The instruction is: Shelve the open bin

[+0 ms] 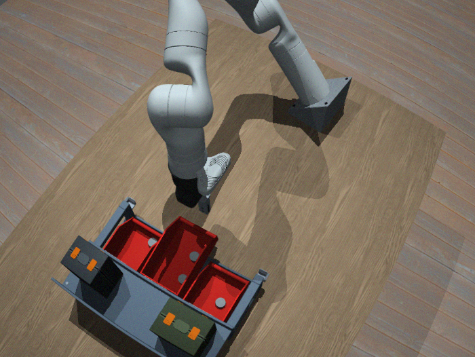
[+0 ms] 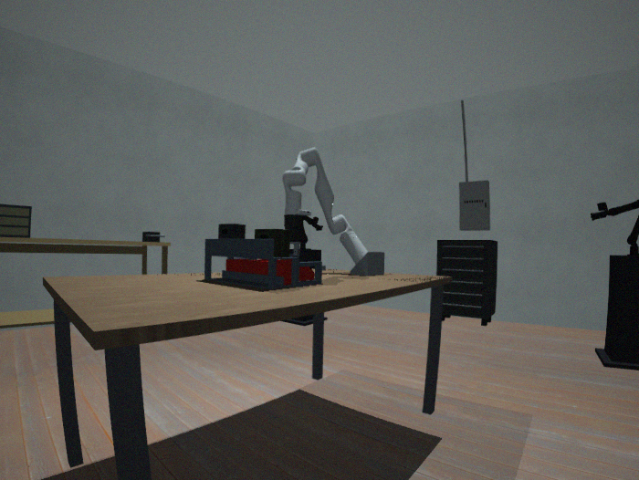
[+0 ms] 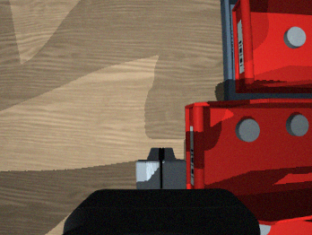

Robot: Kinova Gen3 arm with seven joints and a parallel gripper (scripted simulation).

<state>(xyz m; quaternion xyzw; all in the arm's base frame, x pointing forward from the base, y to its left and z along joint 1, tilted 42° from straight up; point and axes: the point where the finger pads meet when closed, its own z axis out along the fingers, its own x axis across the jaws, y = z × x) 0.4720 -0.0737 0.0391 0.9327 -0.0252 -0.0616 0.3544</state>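
Right now my hand is 80 mm short of the grey front lip and 100 mm above it. From my hand the other things lie so: green box 270 mm ahead, 110 mm to the left, 40 mm above; then shelf 210 mm ahead, 110 mm below; then upper shelf board 280 mm ahead, 10 mm below.
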